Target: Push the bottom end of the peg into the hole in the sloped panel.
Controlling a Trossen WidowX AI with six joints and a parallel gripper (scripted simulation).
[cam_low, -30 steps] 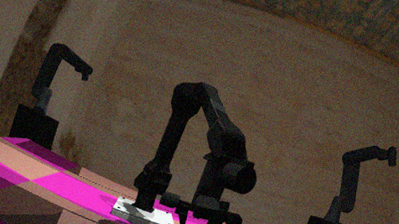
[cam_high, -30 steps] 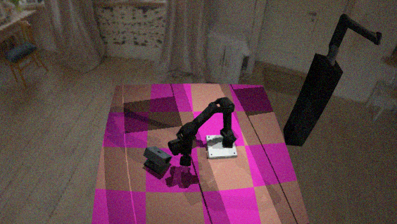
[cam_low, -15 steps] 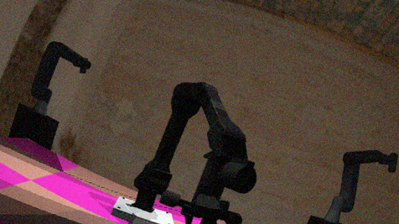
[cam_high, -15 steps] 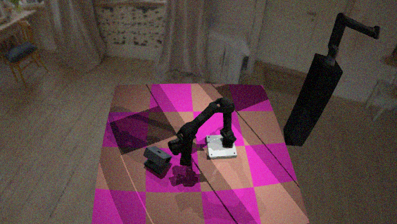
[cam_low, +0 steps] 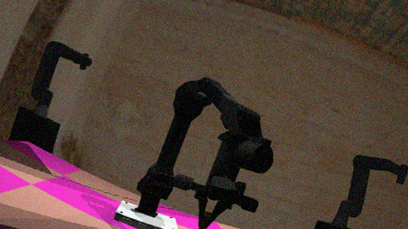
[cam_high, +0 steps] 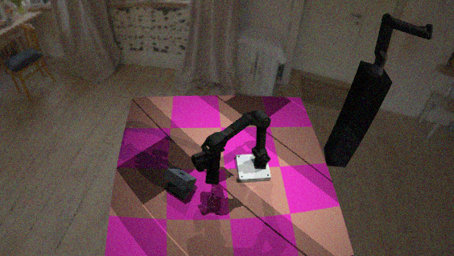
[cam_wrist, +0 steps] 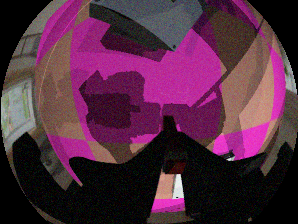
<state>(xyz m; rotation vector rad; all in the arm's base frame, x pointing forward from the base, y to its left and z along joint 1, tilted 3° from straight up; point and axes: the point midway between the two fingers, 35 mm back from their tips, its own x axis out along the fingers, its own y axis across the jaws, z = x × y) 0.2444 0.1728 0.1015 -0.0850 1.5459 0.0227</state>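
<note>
The sloped grey panel is 170 mm ahead of my gripper tip, 30 mm to the left of it and 20 mm below it. From my gripper tip the other things lie so: red peg (20 mm above).
</note>
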